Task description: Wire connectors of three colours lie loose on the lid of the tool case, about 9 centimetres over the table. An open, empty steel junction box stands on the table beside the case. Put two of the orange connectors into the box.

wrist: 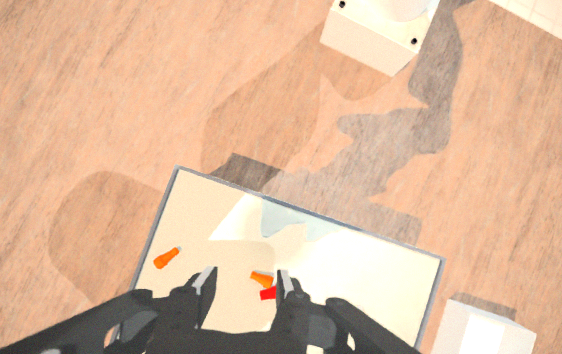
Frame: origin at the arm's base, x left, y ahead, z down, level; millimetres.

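Where they show: gripper, fingertip midpoint: [246, 281].
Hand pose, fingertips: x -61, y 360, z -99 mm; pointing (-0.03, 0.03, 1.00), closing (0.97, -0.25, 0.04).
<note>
After its pixels a point has its place.
The tool case's pale lid [375, 285] {z -27, x 69, y 354 mm} with a thin grey rim fills the lower middle of the wrist view. One orange connector [166, 258] {z -36, x -141, y 390 mm} lies near its left edge, left of the fingers. A second orange connector [261, 279] {z -36, x -47, y 380 mm} lies beside the right fingertip, within the gap between the fingers as seen. A red connector [268, 293] {z -37, x -36, y 391 mm} lies close below it, partly hidden by the right finger. My gripper [246, 281] {z -99, x -61, y 360 mm} is part-way open over the lid and holds nothing. A pale grey box [454, 325] {z 39, x 233, y 391 mm}, seemingly the junction box, stands right of the case, cut off by the view's bottom edge.
The wooden table [125, 75] {z 61, x -324, y 205 mm} surrounds the case. A cream block with bolt holes [367, 42] {z 21, x -8, y 65 mm}, probably the arm's base, stands at the top right. A pale tiled surface [537, 15] shows at the top right corner. The gripper hides part of the lid.
</note>
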